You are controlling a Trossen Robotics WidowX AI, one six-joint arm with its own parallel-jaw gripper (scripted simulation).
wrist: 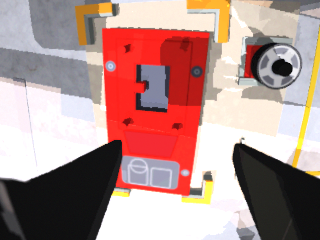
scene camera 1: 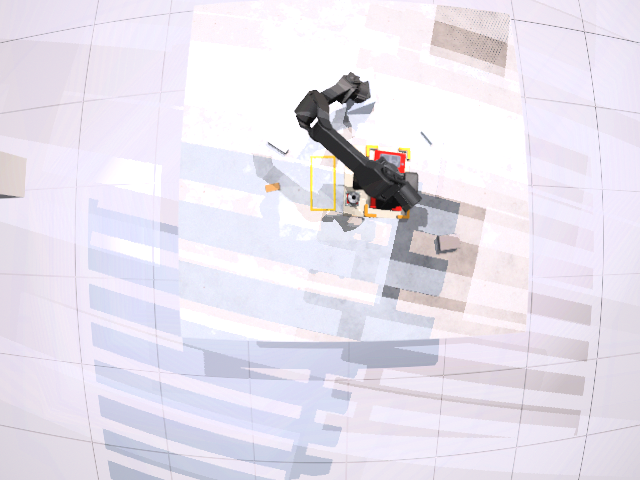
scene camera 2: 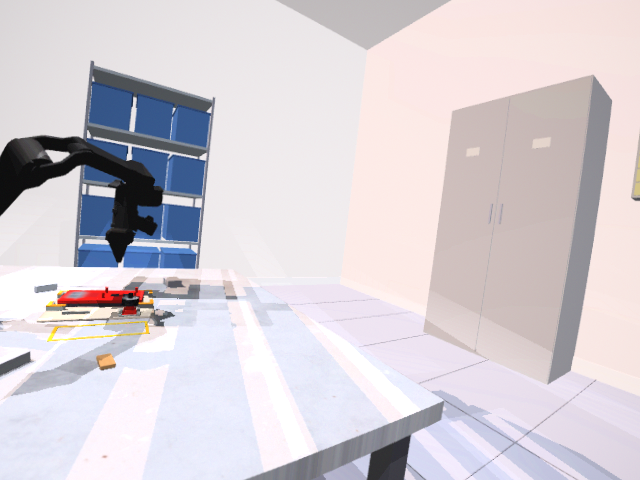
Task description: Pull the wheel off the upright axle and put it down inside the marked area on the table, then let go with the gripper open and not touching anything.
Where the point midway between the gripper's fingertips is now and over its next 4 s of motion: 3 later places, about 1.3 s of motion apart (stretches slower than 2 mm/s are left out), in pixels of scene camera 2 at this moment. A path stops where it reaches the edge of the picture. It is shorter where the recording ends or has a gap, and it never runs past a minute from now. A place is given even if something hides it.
The gripper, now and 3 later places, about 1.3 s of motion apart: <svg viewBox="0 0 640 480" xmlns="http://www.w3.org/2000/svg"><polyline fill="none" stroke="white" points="120,259 130,300 130,294 130,280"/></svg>
